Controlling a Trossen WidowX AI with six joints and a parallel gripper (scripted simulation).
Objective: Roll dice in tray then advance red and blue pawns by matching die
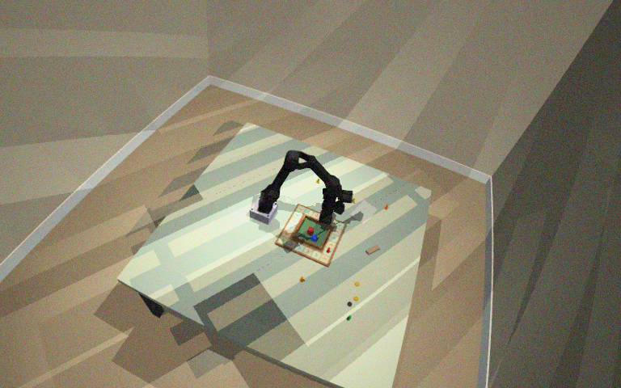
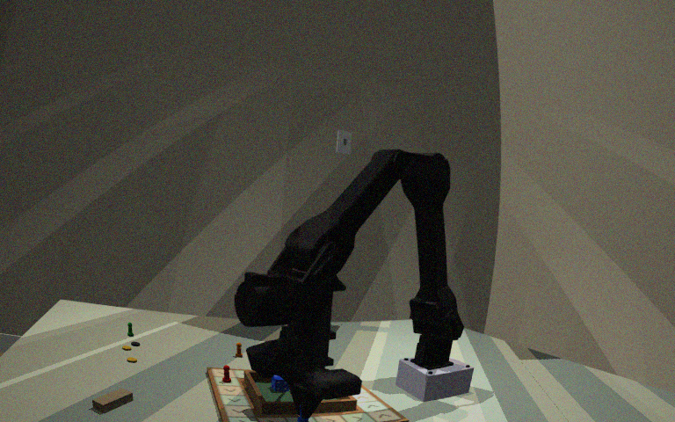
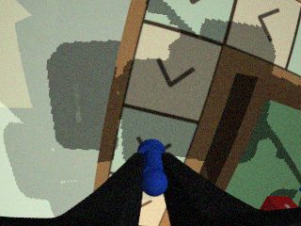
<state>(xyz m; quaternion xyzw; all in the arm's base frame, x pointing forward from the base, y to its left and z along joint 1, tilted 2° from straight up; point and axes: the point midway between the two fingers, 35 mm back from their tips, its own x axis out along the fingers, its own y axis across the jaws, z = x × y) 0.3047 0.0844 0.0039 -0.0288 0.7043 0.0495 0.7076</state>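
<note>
My gripper tip is now 10 mm below the blue pawn. The rest, counted from my gripper tip: pale card 200 mm ahead, 140 mm to the left, 20 mm below; then red pawn 190 mm to the right, 70 mm ahead; then green tray 110 mm to the right, 40 mm behind, 20 mm below.
</note>
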